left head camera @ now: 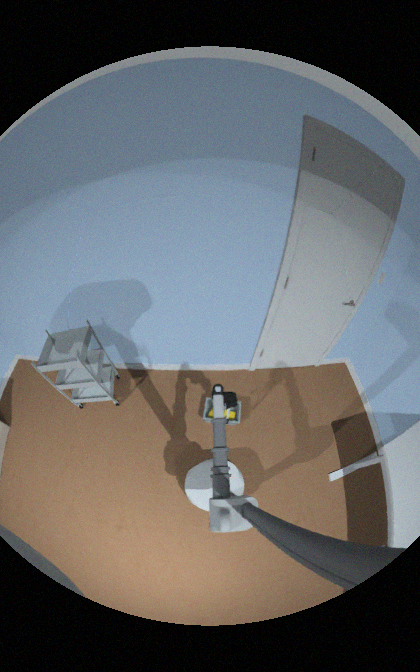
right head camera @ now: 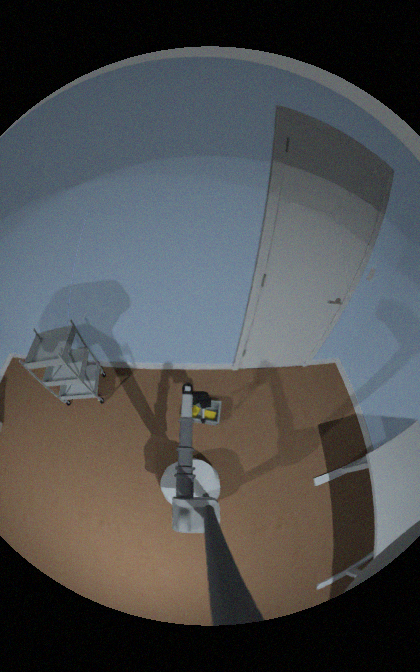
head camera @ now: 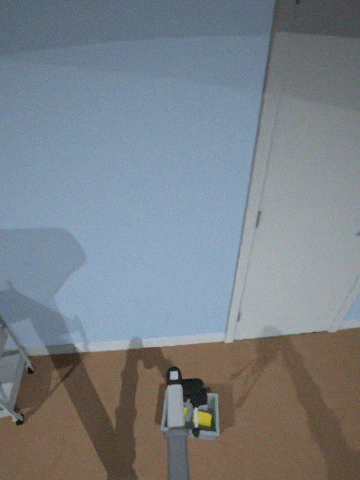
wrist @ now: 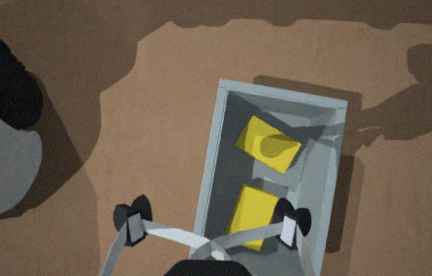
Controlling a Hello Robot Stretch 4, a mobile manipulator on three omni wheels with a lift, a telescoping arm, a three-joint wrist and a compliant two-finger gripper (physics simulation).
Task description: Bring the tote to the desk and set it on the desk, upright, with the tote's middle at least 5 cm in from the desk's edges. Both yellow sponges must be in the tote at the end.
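Places are measured from the robot's base along level axes (x ahead, y left, z up), in millimetres.
Pixels of known places: gripper, fingertip midpoint: (head camera: 194, 417) (wrist: 212, 213).
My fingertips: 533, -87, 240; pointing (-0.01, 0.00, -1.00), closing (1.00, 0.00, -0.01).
Observation:
Behind a point stands the place of what it marks, as x, y, z.
The grey tote (head camera: 214, 436) @(493, -189, 88) (left head camera: 239, 412) (right head camera: 218, 413) (wrist: 211, 145) @(526, -21, 93) stands upright on the floor beyond my base. One yellow sponge (wrist: 268, 145) @(625, -17, 21) lies tilted in it, and the other yellow sponge (head camera: 202, 419) @(593, -146, 21) (left head camera: 230, 414) (right head camera: 210, 414) (wrist: 253, 215) @(601, -141, 21) lies nearby inside. My gripper (wrist: 212, 213) @(533, -87, 240) is open and empty above the tote. In the wrist view its left finger is outside the tote's left long wall and its right finger is over the inside, beside the lower sponge. The fingers' exact height is unclear. The desk (left head camera: 406, 490) (right head camera: 392, 475) shows partly at the right.
A three-shelf cart (head camera: 17, 346) @(954, 950, 253) (left head camera: 58, 366) (right head camera: 42, 363) stands at the left by the wall. A closed door (head camera: 300, 210) @(1093, -671, 1033) (left head camera: 330, 240) (right head camera: 310, 240) is in the wall beyond the tote, to the right. The desk's pale legs reach down to the shadowed floor.

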